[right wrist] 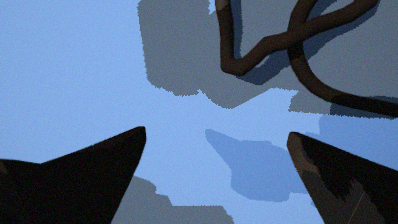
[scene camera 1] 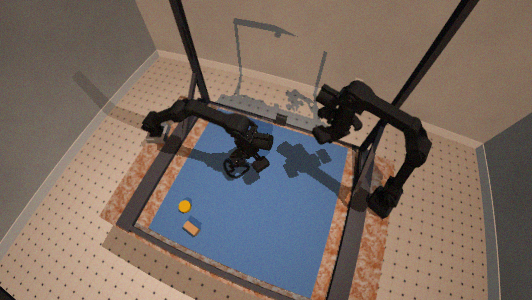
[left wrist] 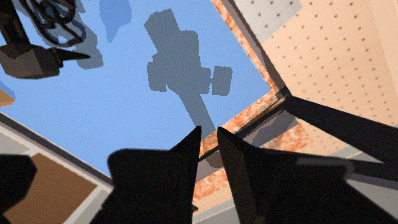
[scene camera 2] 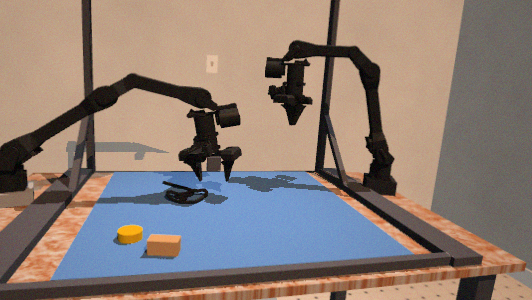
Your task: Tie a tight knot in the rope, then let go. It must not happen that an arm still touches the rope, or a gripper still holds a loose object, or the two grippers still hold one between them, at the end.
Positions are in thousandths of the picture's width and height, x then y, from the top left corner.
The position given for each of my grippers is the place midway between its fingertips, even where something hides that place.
Note:
In view: my left gripper (scene camera 2: 550, 418), my right gripper (scene camera 2: 401, 602), a blue mat (scene camera 2: 480, 732) and a dark frame rail (scene camera 2: 820, 805).
My left gripper is seen too in scene camera 1 (scene camera 1: 623, 472) and in the left wrist view (left wrist: 526, 583). My right gripper also shows in the right wrist view (right wrist: 544, 605) and in the left wrist view (left wrist: 205, 150). The blue mat also shows in the right wrist view (right wrist: 541, 627), in scene camera 1 (scene camera 1: 514, 752) and in the left wrist view (left wrist: 381, 355).

